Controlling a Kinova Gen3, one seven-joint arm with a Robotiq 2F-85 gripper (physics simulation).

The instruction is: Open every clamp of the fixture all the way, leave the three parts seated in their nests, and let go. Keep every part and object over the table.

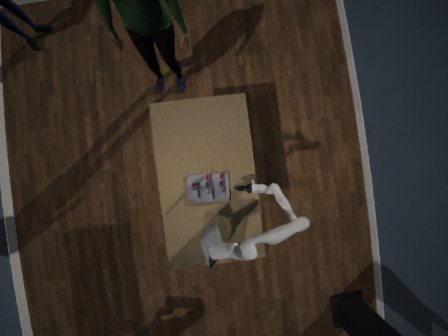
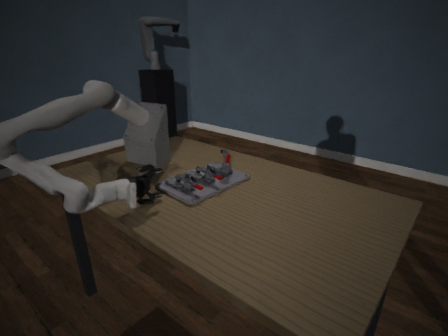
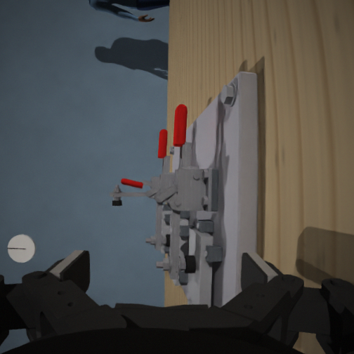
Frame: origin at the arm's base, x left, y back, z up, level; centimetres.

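Where they show: gripper, fingertip midpoint: (image 1: 233,188) (image 2: 163,181); arm's base, link origin: (image 1: 213,251) (image 2: 141,117).
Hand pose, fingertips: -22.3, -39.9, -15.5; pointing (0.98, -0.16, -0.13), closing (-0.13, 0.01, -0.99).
Note:
Things, the pixels of their top centre, and the offset from my fingertips, as dx, dy, dz. "spot": a spot on its surface instead. Level surfaces: height alone.
- far clamp's handle, top centre: (image 2: 228,154) (image 1: 192,184) +30.5, -8.3, +4.2
- middle clamp's handle, surface spot: (image 2: 218,177) (image 1: 207,176) spot: +18.4, -12.5, -1.2
- wooden table, surface height: dz -6.8
The grey fixture plate (image 1: 192,199) (image 2: 241,179) (image 3: 248,175) lies on the table with three red-handled clamps. The far clamp's handle (image 1: 194,185) (image 2: 228,159) (image 3: 132,183) is raised, and its arm stands out away from the plate: open. The middle clamp's handle (image 1: 207,177) (image 2: 218,177) (image 3: 162,144) and near clamp's handle (image 1: 221,176) (image 2: 198,187) (image 3: 180,125) lie low, with their arms down over the nests: closed. A pale part (image 3: 202,267) shows beneath the near clamp; the other parts are mostly hidden. My gripper (image 1: 236,188) (image 2: 159,183) (image 3: 165,268) is open and empty, low beside the plate's near-clamp end, pointing at it.
The wooden table (image 1: 200,130) (image 2: 300,225) (image 3: 305,125) extends beyond the fixture. The grey robot base block (image 1: 211,237) (image 2: 147,135) stands at one end of the table, near the fixture. My arm (image 1: 280,234) (image 2: 50,112) reaches around past the table's side edge. A person (image 1: 150,20) stands off the table's far end.

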